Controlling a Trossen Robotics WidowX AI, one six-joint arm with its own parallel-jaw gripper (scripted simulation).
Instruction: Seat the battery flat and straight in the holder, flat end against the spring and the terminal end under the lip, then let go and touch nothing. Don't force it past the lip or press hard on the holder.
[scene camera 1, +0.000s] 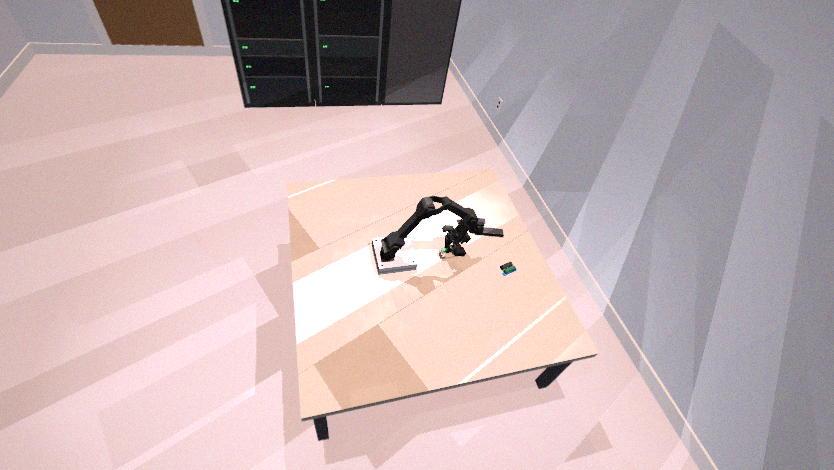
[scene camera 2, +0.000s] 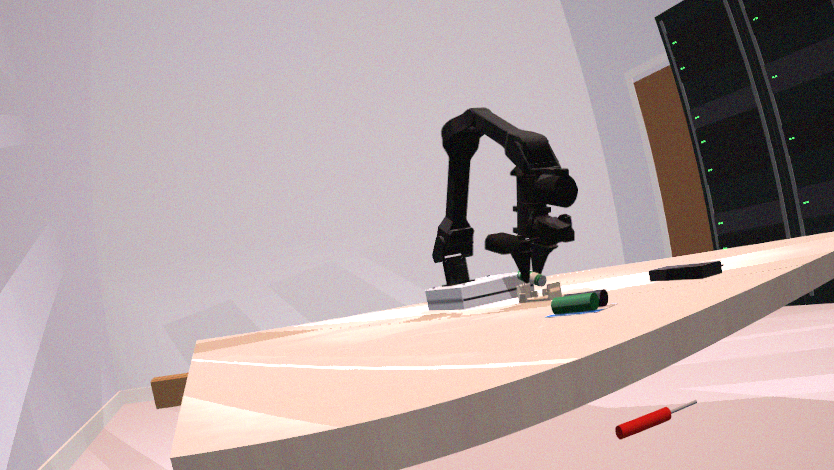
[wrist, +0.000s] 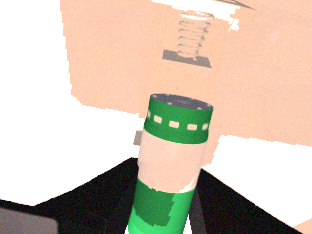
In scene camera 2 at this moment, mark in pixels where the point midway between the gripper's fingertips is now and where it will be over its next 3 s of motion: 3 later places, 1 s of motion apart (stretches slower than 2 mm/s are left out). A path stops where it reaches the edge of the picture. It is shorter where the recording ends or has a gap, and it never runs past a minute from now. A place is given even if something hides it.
My gripper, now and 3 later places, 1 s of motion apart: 531, 281; 532, 286; 535, 288; 538, 288
